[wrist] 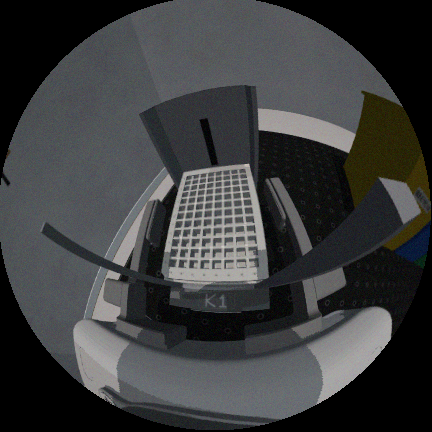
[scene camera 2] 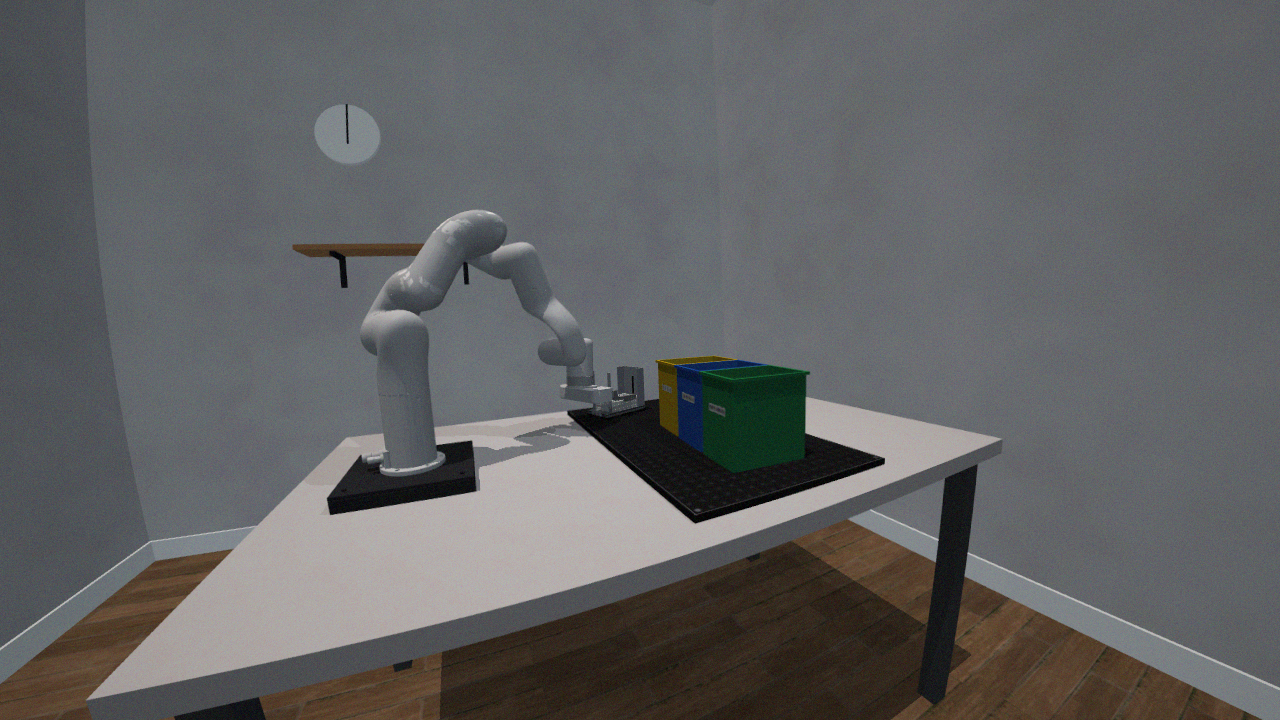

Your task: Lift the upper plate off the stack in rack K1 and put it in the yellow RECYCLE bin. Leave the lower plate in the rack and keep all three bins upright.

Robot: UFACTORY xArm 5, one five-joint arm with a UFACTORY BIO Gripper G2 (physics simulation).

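Pixels of known places: end effector, tool point: (wrist: 211,212) (scene camera 2: 616,395); arm's base, origin of the base link: (scene camera 2: 413,465).
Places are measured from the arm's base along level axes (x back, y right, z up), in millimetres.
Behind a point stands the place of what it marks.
Rack K1 (scene camera 2: 631,379) {x -647, y -253, z 77 mm} (wrist: 232,105) {x -655, y -217, z 98 mm} stands at the mat's back end, with a tall slotted rear wall and upright front posts. The white upper plate (wrist: 216,220) {x -577, y -224, z 24 mm}, a grid of square wells, lies flat in it. The lower plate is hidden beneath and cannot be told apart. My gripper (scene camera 2: 615,402) {x -577, y -226, z 36 mm} (wrist: 216,212) {x -577, y -226, z 36 mm} is open, one finger on each long side of the plate, with a gap on both sides in the wrist view. The yellow RECYCLE bin (scene camera 2: 667,407) {x -598, y 33, z 42 mm} (wrist: 382,150) {x -674, y -13, z 88 mm} stands upright to the right of the rack in the wrist view.
The blue bin (scene camera 2: 689,419) {x -571, y 167, z 42 mm} (wrist: 411,249) and green bin (scene camera 2: 760,422) {x -596, y 361, z 72 mm} stand upright in a row with the yellow one on the black perforated mat (scene camera 2: 716,497) {x -445, y 410, z -19 mm} (wrist: 300,165) {x -736, y -114, z -19 mm}. The rack's right front post (wrist: 350,225) rises beside the gripper. A wall shelf (scene camera 2: 366,249) hangs behind the arm.
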